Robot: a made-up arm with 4 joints. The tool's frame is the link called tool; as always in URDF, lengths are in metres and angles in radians. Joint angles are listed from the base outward. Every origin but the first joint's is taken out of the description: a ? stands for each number. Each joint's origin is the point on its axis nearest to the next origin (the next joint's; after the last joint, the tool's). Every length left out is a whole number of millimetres.
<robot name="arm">
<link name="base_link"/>
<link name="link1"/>
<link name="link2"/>
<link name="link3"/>
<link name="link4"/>
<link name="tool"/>
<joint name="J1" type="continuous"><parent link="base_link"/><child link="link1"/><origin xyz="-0.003 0.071 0.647" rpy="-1.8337 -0.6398 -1.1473"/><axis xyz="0 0 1"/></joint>
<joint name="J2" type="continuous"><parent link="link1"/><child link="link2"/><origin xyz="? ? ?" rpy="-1.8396 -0.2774 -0.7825"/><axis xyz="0 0 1"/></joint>
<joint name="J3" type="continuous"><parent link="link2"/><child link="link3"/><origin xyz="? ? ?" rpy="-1.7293 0.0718 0.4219"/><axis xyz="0 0 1"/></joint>
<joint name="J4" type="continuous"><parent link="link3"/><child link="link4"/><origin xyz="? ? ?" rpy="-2.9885 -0.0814 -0.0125"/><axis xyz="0 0 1"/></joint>
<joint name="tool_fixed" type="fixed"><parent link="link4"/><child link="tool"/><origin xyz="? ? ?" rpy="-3.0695 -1.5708 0"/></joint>
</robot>
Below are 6 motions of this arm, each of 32 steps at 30 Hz.
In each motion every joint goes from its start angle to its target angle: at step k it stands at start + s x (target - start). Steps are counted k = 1, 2, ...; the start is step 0. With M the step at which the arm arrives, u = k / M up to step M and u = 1 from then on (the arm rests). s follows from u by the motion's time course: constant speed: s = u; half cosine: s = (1 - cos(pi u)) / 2; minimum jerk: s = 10 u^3 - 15 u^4 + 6 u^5.
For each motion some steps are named. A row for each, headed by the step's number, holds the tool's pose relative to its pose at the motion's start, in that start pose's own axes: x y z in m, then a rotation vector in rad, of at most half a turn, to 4 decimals.
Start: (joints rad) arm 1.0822 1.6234 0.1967 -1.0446
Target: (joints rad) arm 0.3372 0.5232 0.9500 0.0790
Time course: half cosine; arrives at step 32
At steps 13, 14, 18, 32:
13: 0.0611 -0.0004 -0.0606 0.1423 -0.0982 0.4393
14: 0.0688 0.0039 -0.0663 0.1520 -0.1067 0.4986
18: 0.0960 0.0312 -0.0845 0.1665 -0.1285 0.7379
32: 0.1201 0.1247 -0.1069 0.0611 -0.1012 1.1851

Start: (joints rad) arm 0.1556 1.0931 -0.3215 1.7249
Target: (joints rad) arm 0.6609 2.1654 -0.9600 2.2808
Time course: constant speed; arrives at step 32
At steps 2, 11, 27, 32:
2: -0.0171 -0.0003 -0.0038 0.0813 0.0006 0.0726
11: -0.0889 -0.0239 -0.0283 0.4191 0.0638 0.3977
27: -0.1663 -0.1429 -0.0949 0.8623 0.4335 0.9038
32: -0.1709 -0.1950 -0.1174 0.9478 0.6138 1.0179

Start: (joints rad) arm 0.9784 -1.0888 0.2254 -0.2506
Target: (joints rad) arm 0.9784 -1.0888 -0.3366 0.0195
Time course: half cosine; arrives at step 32
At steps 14, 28, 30, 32:
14: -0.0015 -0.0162 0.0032 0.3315 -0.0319 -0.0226
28: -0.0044 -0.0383 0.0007 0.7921 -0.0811 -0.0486
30: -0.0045 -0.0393 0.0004 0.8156 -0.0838 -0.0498
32: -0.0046 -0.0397 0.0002 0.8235 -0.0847 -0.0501

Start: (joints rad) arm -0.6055 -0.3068 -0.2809 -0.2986
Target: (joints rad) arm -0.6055 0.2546 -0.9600 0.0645
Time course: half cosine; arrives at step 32
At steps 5, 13, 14, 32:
5: -0.0139 -0.0033 0.0000 0.0618 -0.0384 -0.0042
13: -0.0833 -0.0196 -0.0090 0.3727 -0.2307 0.0067
14: -0.0943 -0.0222 -0.0119 0.4227 -0.2614 0.0135
32: -0.2193 -0.0515 -0.0795 1.0394 -0.6196 0.2187

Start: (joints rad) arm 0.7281 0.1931 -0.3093 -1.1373
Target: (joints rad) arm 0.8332 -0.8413 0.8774 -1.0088
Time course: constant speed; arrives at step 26
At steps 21, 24, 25, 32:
21: 0.2769 0.1279 -0.0752 -0.6902 0.2840 0.9951
24: 0.2971 0.1546 -0.0976 -0.7648 0.2625 1.1611
25: 0.3027 0.1636 -0.1053 -0.7879 0.2513 1.2169
32: 0.3076 0.1726 -0.1130 -0.8099 0.2381 1.2729

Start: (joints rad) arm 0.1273 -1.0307 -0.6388 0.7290
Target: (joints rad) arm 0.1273 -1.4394 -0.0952 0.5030
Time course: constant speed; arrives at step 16
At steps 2, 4, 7, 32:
2: 0.0208 0.0015 -0.0048 -0.0986 0.0244 -0.0527
4: 0.0416 0.0018 -0.0100 -0.1966 0.0536 -0.1038
7: 0.0726 -0.0004 -0.0186 -0.3420 0.1063 -0.1772
32: 0.1606 -0.0242 -0.0481 -0.7633 0.3266 -0.3662

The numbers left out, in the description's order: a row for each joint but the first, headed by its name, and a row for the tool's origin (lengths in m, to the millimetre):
J2: -0.277 0.04 0
J3: 0.286 0.202 0
J4: 0.038 0.036 0
tool: 0.018 0.005 0

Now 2 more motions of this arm.
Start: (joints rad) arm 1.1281 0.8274 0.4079 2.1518
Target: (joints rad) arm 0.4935 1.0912 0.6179 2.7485
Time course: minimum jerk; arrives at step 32
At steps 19, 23, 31, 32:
19: -0.1447 -0.0931 0.0865 0.0491 0.4181 0.1354
23: -0.1747 -0.1168 0.1279 0.0691 0.5461 0.1502
31: -0.1926 -0.1326 0.1622 0.0849 0.6421 0.1538
32: -0.1927 -0.1327 0.1623 0.0849 0.6423 0.1538

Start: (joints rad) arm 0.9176 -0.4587 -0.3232 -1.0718
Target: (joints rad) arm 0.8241 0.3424 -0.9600 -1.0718
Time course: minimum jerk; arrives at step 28
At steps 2, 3, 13, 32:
2: -0.0011 -0.0001 -0.0001 0.0018 -0.0020 -0.0022
3: -0.0035 -0.0002 -0.0003 0.0059 -0.0063 -0.0071
13: -0.1430 0.0111 -0.0331 0.2463 -0.2970 -0.2559
32: -0.2986 0.0753 -0.1413 0.5591 -0.7808 -0.4436

